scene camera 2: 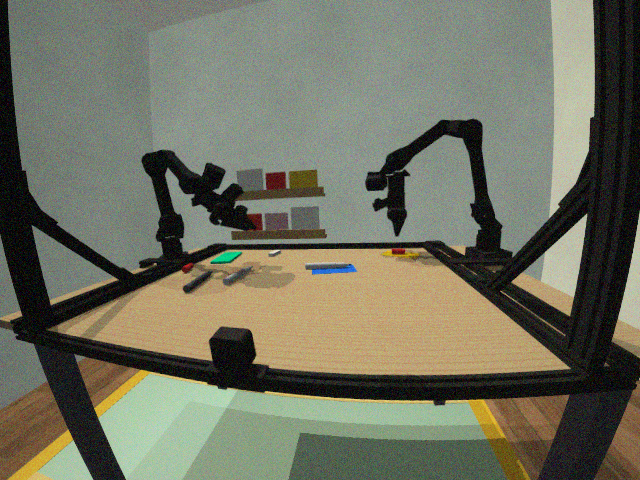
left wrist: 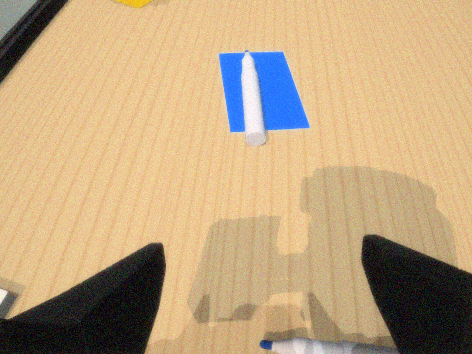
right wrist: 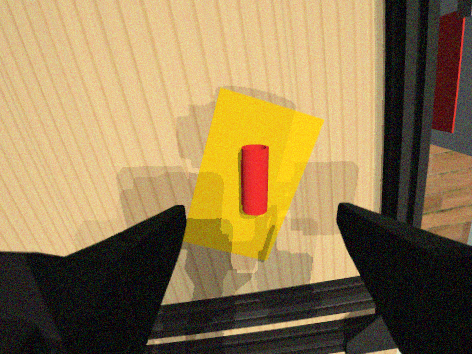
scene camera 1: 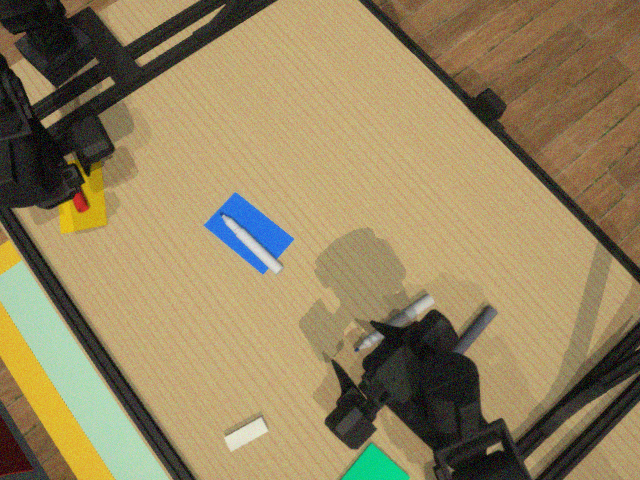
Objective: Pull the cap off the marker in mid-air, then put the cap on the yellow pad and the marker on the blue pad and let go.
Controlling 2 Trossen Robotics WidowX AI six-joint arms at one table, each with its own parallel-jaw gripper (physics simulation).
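Frame: origin at the left arm's base, x left, y down, z back, level; centimetres.
Where they show: left gripper, fingertip midpoint: point(scene camera 2: 252, 229) point(left wrist: 263, 252) point(scene camera 1: 352, 341); right gripper, fingertip midpoint: point(scene camera 2: 396, 234) point(right wrist: 260, 213); left arm's base, link origin: point(scene camera 2: 172, 255); right arm's base, link origin: point(scene camera 2: 488, 249) point(scene camera 1: 52, 41).
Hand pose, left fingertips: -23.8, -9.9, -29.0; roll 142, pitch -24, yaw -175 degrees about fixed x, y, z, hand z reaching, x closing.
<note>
Things, the pixels of their top centre, and the offset from my left fingertips, as dx, dy, dz.
- white uncapped marker, top centre: point(left wrist: 251, 82) point(scene camera 1: 249, 239) point(scene camera 2: 328, 262) -10.7, +10.7, -20.2
- blue pad, top centre: point(left wrist: 260, 86) point(scene camera 1: 248, 232) point(scene camera 2: 333, 268) -12.3, +12.4, -21.1
- red cap, top centre: point(right wrist: 255, 184) point(scene camera 1: 75, 194) point(scene camera 2: 398, 248) -7.6, +10.6, -49.3
- yellow pad, top centre: point(right wrist: 246, 186) point(scene camera 1: 80, 193) point(scene camera 2: 400, 254) -8.5, +12.4, -49.6
- dark marker, top centre: point(scene camera 1: 464, 343) point(scene camera 2: 199, 275) -7.3, +10.5, +16.0
- white block, top centre: point(scene camera 1: 246, 434) point(scene camera 2: 274, 251) +16.1, +11.3, -9.4
- green pad, top centre: point(scene camera 2: 227, 256) +19.2, +11.7, +8.5
- small red object, top centre: point(scene camera 2: 187, 264) +7.1, +10.4, +21.3
The white uncapped marker point(scene camera 1: 253, 243) point(scene camera 2: 328, 266) point(left wrist: 252, 100) lies on the blue pad point(scene camera 1: 266, 227) point(left wrist: 282, 100), its blunt end sticking out past the pad's edge. The red cap point(scene camera 1: 80, 202) point(scene camera 2: 397, 251) point(right wrist: 255, 180) lies on its side on the yellow pad point(scene camera 1: 97, 206) point(right wrist: 295, 135). My left gripper point(scene camera 1: 353, 342) point(scene camera 2: 253, 227) point(left wrist: 263, 252) is open and empty, raised over the table away from the blue pad, near a second marker below it. My right gripper point(scene camera 2: 397, 233) point(right wrist: 260, 213) is open and empty above the yellow pad; the cap lies below it, apart from the fingers.
The second, blue-tipped marker point(scene camera 1: 421, 305) point(scene camera 2: 237, 275) point(left wrist: 325, 346) lies partly under the left gripper in scene camera 1. A dark marker point(scene camera 1: 478, 328) point(scene camera 2: 197, 281) lies beside it. A white block point(scene camera 1: 246, 434) point(scene camera 2: 274, 253), a green pad point(scene camera 1: 376, 465) point(scene camera 2: 226, 257) and a small red object point(scene camera 2: 187, 267) also show.
</note>
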